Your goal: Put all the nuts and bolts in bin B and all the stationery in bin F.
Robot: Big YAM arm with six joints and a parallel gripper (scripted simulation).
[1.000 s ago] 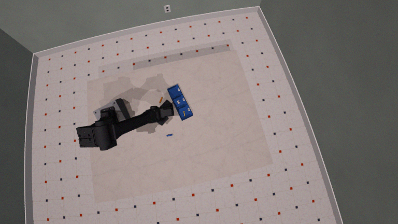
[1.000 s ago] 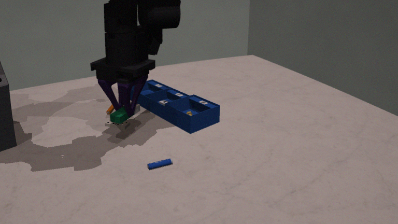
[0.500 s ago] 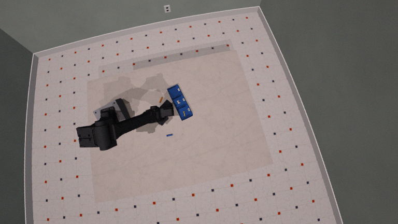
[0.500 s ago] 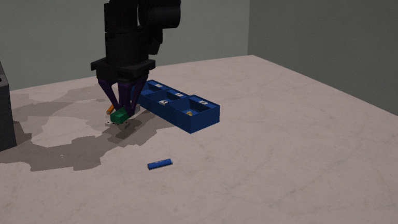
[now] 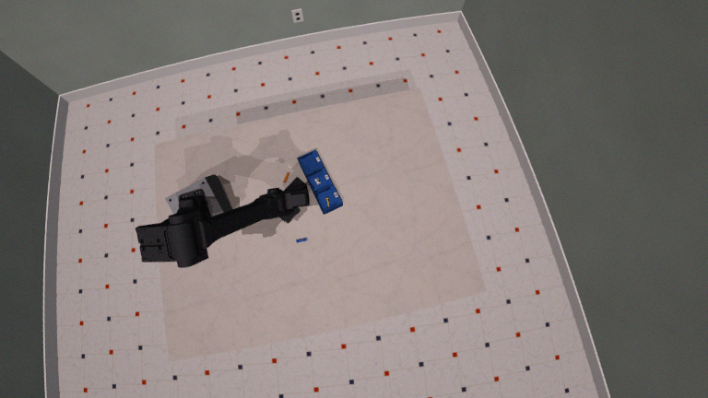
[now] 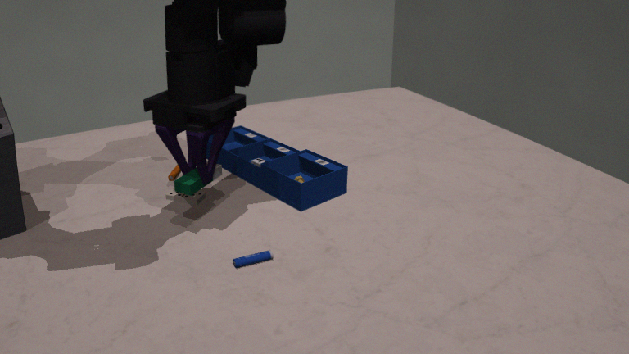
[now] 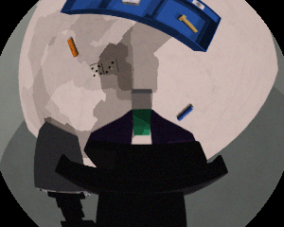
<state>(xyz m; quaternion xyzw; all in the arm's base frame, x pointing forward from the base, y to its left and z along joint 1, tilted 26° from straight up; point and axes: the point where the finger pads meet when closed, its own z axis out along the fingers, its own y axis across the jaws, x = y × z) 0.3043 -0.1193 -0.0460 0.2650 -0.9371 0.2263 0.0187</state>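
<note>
Right now the green block is 10 mm below my hand and 10 mm ahead of it. The rest, counted from my hand: brass bolt 160 mm ahead, 60 mm below, 10 mm to the left; then white domino 80 mm to the left, 70 mm below, 10 mm ahead; then blue cylinder 100 mm to the right, 70 mm below, 10 mm ahead.
</note>
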